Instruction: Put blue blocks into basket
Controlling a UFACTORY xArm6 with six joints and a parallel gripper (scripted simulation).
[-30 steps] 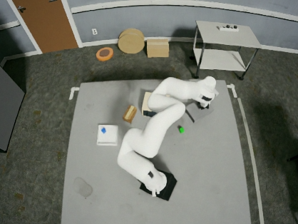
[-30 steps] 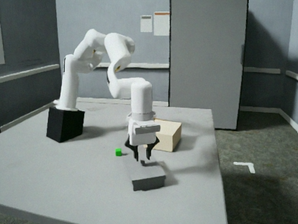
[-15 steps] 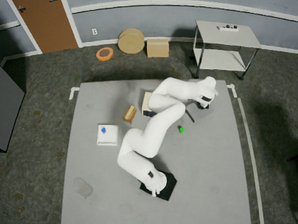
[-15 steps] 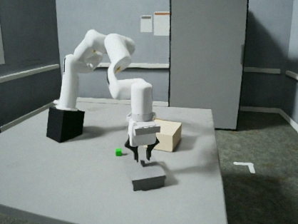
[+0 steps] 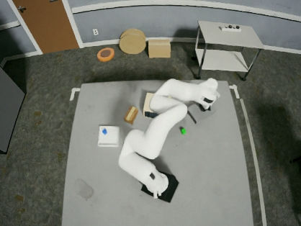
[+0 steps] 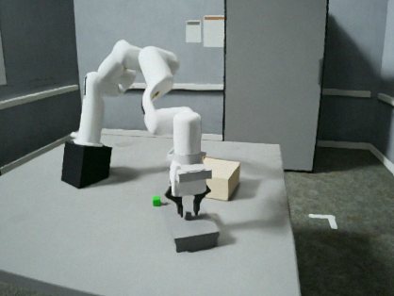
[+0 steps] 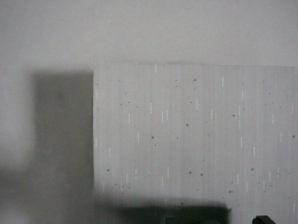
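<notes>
The lid is 40 mm below my hand. The rest, counted from my hand: light wooden cabinet: 320 mm to the left, 60 mm ahead, 40 mm below; metal box: 60 mm below; green block: 160 mm to the left, 140 mm behind, 70 mm below.
</notes>
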